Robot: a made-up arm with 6 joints.
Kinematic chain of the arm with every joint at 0, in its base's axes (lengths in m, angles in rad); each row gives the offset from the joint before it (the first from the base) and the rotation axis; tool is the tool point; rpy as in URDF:
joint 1: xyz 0 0 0.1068 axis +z
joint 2: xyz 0 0 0 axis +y
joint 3: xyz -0.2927 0 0.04 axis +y
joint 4: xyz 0.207 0 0.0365 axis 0.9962 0 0.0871
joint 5: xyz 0 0 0 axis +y
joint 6: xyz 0.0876 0 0.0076 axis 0.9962 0 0.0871
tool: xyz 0 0 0 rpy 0 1.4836 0
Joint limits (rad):
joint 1: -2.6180..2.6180
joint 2: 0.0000..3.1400
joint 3: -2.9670..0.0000
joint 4: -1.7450..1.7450
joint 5: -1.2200..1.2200
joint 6: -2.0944..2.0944
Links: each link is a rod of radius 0.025 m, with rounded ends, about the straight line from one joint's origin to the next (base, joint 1, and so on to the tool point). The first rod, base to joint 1, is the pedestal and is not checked.
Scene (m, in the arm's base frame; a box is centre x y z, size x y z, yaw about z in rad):
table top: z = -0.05
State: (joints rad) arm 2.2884 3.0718 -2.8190 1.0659 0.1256 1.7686
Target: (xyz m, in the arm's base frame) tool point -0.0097 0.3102 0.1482
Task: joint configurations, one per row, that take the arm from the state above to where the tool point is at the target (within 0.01 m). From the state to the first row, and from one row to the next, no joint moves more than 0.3 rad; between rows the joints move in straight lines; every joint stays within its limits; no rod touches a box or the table.
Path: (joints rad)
1: 2.1534 2.8828 -2.5229 0.9989 0.2351 1.7686
2: 2.0184 2.6937 -2.2269 0.9319 0.3447 1.7686
3: 1.8835 2.5047 -1.9308 0.8649 0.4542 1.7686
4: 1.7485 2.3157 -1.6347 0.7979 0.5637 1.7686
5: 1.6135 2.1266 -1.3386 0.7308 0.6733 1.7686
6: 1.4785 1.9376 -1.0426 0.6638 0.7828 1.7686

